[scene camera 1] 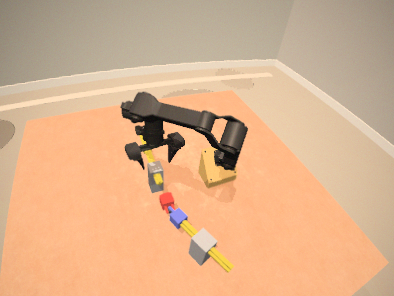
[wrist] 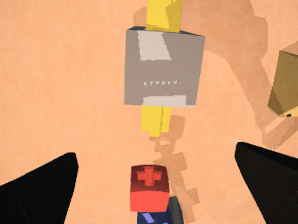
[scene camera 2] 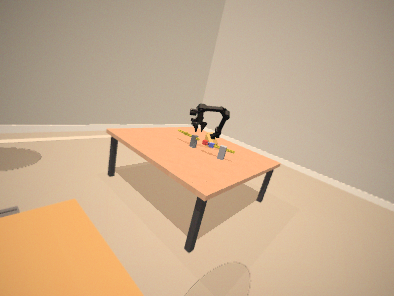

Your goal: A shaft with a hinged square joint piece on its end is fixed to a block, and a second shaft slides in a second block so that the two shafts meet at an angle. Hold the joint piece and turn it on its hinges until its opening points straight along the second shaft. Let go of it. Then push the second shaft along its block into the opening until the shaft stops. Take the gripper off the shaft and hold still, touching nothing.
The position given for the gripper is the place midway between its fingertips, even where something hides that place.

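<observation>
There's a red joint piece (wrist: 149,183) here, and then there's the gripper (scene camera 1: 156,166). The gripper is open and holds nothing, and the wrist view has the gripper (wrist: 158,157) as well.
</observation>
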